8 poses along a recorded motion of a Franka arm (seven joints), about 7.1 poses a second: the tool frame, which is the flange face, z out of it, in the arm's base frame.
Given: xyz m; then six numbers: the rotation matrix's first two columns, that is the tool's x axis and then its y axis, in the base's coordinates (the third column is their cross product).
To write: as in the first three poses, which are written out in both.
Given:
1: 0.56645 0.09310 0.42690 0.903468 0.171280 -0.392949 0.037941 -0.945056 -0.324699
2: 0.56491 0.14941 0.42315 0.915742 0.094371 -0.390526 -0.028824 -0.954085 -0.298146
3: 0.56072 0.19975 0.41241 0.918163 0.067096 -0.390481 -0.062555 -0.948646 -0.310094
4: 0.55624 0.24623 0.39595 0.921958 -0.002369 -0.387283 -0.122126 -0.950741 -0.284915
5: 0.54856 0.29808 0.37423 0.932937 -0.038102 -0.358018 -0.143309 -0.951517 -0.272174
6: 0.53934 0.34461 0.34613 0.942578 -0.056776 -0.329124 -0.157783 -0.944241 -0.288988
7: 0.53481 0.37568 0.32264 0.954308 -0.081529 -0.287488 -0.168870 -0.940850 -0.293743
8: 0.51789 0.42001 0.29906 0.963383 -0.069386 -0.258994 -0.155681 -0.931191 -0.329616
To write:
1: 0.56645 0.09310 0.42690 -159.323 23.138 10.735
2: 0.56491 0.14941 0.42315 -161.103 22.987 5.884
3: 0.56072 0.19975 0.41241 -160.316 22.984 4.180
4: 0.55624 0.24623 0.39595 -161.999 22.786 -0.147
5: 0.54856 0.29808 0.37423 -163.052 20.979 -2.339
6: 0.53934 0.34461 0.34613 -162.179 19.216 -3.447
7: 0.53481 0.37568 0.32264 -162.140 16.708 -4.883
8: 0.51789 0.42001 0.29906 -160.046 15.010 -4.120
